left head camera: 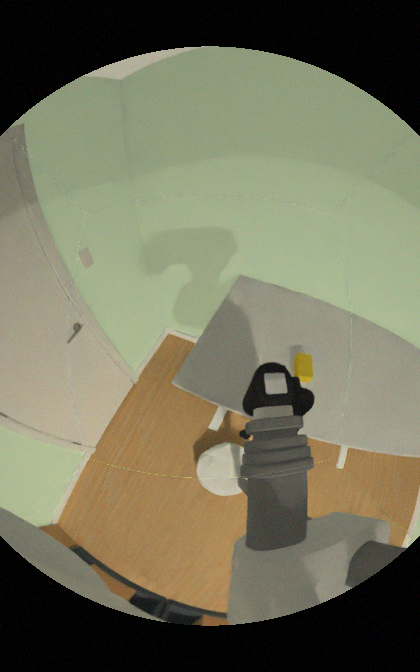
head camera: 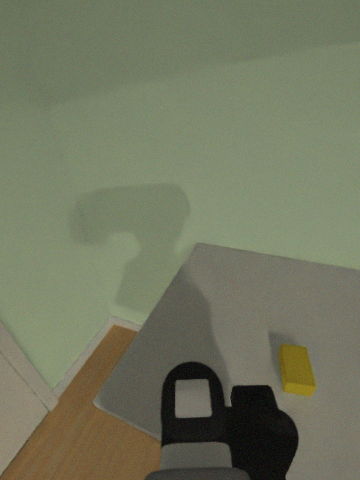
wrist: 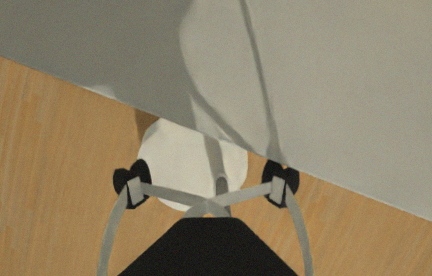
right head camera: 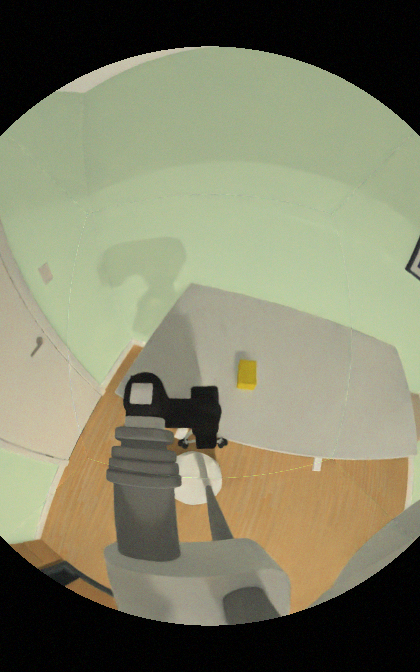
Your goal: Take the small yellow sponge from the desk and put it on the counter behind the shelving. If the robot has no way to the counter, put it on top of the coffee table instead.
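Where they show: gripper, between the fingertips: (wrist: pixel 206 175); robot's base, origin of its link: (wrist: pixel 196 151).
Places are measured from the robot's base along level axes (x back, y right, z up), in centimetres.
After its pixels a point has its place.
The small yellow sponge (head camera: pixel 297 369) {y 25.2, x -38.8, z 96.8 cm} (left head camera: pixel 303 367) (right head camera: pixel 247 374) lies on the grey desk (head camera: pixel 310 300) {y 41.7, x -64.1, z 92.3 cm} (left head camera: pixel 380 380) (right head camera: pixel 310 380) (wrist: pixel 350 75) {y 19.7, x -25.6, z 92.3 cm}. It does not show in the wrist view. My gripper (right head camera: pixel 203 442) (wrist: pixel 206 175) {y 8.0, x -17.0, z 88.9 cm} is open and empty, with its two fingertips wide apart. It points down at the desk's front edge, to the front left of the sponge and apart from it. In the head view the wrist hides the fingers. The counter, the shelving and the coffee table do not show in these views.
A round white stool or seat (left head camera: pixel 220 470) (right head camera: pixel 200 480) (wrist: pixel 185 160) {y -2.6, x -1.1, z 18.7 cm} stands at the desk's front edge, below the gripper. A green wall rises behind the desk. A door (left head camera: pixel 40 325) (right head camera: pixel 30 375) is at the left. A dark-framed object (right head camera: pixel 415 260) hangs at the right.
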